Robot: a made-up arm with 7 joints.
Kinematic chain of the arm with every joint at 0, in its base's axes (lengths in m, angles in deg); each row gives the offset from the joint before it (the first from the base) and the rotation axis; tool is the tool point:
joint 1: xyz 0 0 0.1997 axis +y
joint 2: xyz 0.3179 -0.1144 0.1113 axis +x
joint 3: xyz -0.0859 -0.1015 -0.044 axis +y
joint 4: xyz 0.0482 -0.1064 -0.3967 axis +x
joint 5: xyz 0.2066 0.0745 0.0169 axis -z
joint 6: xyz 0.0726 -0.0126 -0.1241 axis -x
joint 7: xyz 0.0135 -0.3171 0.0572 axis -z
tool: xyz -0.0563 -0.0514 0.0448
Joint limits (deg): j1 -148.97..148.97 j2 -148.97..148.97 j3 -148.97..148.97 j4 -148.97..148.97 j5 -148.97..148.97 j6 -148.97..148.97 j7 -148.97..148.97
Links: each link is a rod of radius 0.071 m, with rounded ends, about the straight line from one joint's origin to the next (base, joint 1, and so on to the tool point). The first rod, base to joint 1, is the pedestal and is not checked.
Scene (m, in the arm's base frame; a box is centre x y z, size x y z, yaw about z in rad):
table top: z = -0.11
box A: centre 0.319 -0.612 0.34 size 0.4 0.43 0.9 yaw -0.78
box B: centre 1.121 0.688 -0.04 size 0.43 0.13 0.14 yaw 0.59
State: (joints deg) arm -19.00 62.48 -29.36 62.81 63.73 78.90 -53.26
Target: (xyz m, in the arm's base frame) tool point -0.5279 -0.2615 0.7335
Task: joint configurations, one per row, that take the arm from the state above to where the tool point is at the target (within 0.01 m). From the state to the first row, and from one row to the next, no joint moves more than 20 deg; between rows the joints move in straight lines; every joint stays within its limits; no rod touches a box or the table.
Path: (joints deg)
1: -33.61 59.19 -23.40 81.10 81.85 87.04 -65.82
2: -48.22 55.91 -17.43 99.39 99.96 95.18 -78.37
3: -62.82 52.62 -11.47 117.68 118.08 103.31 -90.93
4: -79.39 41.40 -24.37 114.84 109.26 92.22 -109.40
5: -95.96 30.17 -37.27 112.00 100.45 81.12 -127.88
6: -112.53 18.94 -50.16 109.16 91.64 70.03 -146.35
7: -108.11 15.69 -54.41 95.17 82.40 81.39 -127.44
8: -103.70 12.43 -58.66 81.19 73.16 92.75 -108.53
9: -99.28 9.18 -62.90 67.20 63.92 104.10 -89.63
10: -94.87 5.92 -67.15 53.22 54.67 115.46 -70.72
11: -90.45 2.66 -71.39 39.23 45.43 126.82 -51.81

